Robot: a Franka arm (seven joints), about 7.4 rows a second.
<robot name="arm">
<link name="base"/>
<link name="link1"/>
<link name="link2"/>
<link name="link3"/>
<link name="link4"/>
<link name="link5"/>
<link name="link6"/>
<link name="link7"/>
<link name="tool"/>
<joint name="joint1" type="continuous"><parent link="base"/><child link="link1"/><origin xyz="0 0 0.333" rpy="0 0 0"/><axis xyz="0 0 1"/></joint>
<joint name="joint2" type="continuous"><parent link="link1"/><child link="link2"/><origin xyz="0 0 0" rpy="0 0 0"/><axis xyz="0 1 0"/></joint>
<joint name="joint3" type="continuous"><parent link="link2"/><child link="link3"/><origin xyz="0 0 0.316" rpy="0 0 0"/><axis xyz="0 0 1"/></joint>
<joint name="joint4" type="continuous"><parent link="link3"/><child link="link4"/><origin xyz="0.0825 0 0" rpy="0 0 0"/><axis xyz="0 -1 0"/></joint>
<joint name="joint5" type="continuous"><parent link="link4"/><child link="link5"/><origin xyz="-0.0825 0 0.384" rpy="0 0 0"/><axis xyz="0 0 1"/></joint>
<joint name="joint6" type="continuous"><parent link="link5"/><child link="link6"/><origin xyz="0 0 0" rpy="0 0 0"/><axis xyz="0 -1 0"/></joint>
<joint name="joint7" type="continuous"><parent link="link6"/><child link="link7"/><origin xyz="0.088 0 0" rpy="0 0 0"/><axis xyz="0 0 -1"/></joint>
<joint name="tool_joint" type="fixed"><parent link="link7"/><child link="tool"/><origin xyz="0 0 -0.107" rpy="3.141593 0 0"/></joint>
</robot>
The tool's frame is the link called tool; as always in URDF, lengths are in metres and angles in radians. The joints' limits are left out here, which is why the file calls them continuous.
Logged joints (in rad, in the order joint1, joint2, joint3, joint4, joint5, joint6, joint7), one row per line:
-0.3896 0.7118 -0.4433 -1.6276 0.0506 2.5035 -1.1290
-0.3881 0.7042 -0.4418 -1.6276 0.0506 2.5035 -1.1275
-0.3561 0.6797 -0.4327 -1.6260 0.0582 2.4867 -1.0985
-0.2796 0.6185 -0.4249 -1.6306 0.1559 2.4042 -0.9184
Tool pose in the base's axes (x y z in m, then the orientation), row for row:
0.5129 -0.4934 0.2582 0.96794 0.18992 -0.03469 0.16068
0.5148 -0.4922 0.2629 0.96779 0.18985 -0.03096 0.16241
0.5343 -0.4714 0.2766 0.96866 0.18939 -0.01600 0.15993
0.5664 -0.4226 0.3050 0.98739 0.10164 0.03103 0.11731
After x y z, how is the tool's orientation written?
As a quaternion, x y z w.
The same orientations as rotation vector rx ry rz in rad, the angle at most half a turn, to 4 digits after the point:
2.7644 0.5424 -0.0991
2.7613 0.5417 -0.0883
2.7676 0.5411 -0.0457
2.8897 0.2975 0.0908

